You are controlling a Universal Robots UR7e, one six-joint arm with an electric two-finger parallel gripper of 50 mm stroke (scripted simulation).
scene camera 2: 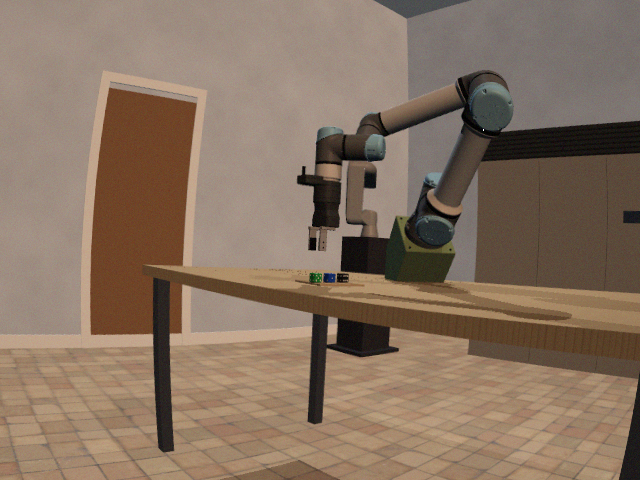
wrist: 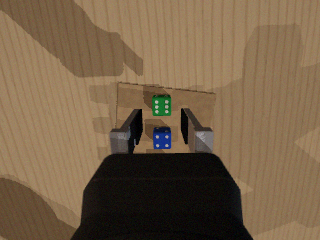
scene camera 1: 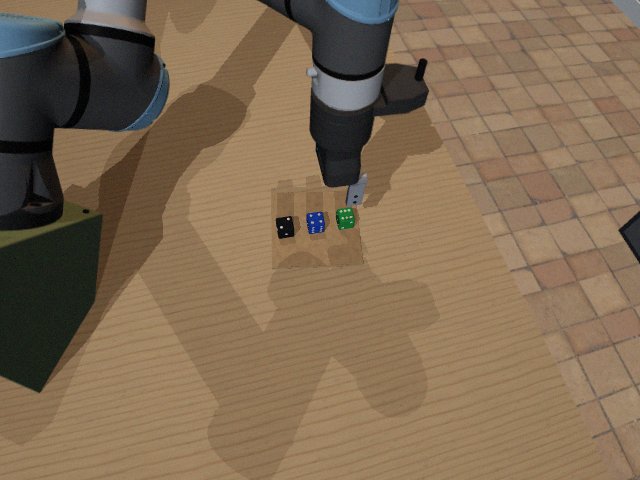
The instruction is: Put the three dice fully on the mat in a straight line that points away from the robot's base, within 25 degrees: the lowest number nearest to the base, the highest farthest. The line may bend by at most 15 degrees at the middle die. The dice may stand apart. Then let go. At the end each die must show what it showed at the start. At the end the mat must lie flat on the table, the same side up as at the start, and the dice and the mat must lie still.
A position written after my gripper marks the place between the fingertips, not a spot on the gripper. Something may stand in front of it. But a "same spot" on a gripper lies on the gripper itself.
My gripper shows in scene camera 2, in the wrist view (161,119) and in scene camera 1. The same spot on my gripper: (scene camera 1: 355,192) is (scene camera 2: 313,237).
